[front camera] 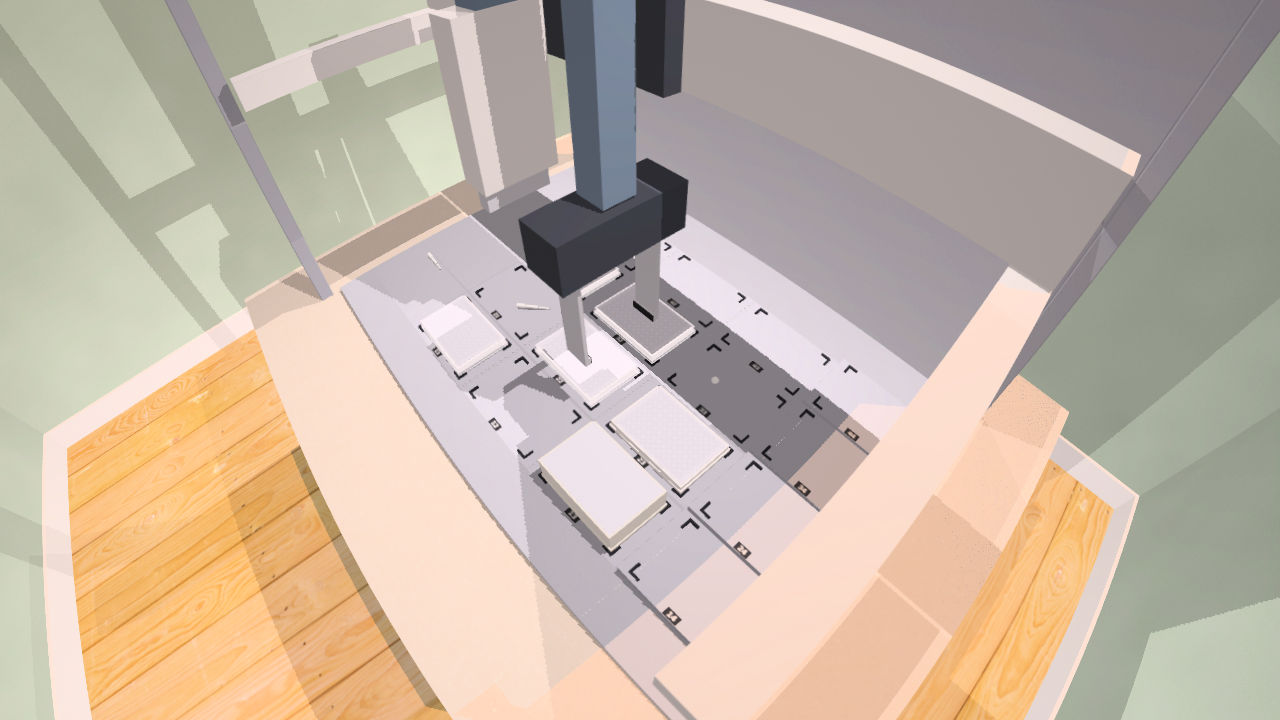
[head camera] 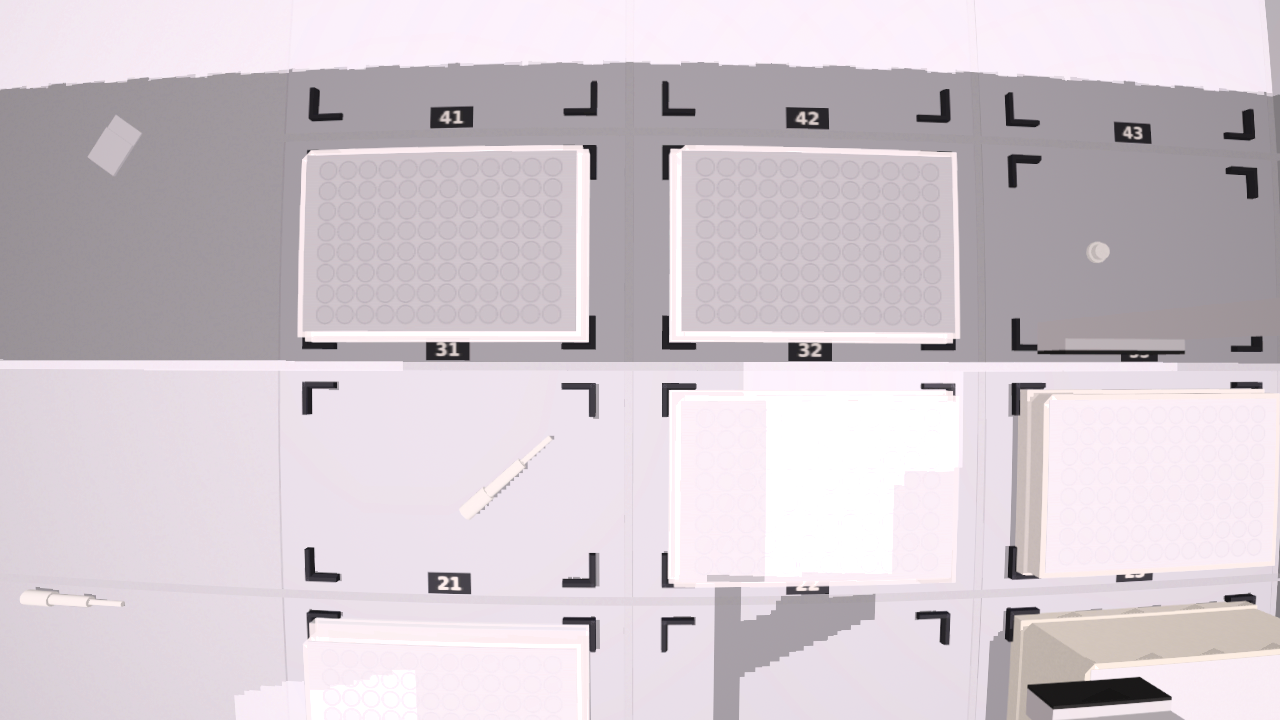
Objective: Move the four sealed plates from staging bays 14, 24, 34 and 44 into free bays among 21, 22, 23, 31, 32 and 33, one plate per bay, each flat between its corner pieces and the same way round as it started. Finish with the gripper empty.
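Note:
White sealed plates lie flat between corner pieces: in bay 31, partly hidden in the front view, bay 32, bay 22 and bay 23. No plate shows in the visible parts of bays 14, 24, 34 and 44 in the front view. Bays 21 and 33 hold no plate. My gripper is open, its jaws wide apart with no plate between them. It hangs above the deck, and in the head view its jaws show over bays 33 and 13.
A plate lies in bay 11. A taller block stands in bay 13. A pen-like item lies in bay 21, another farther left. A small white disc lies in bay 33.

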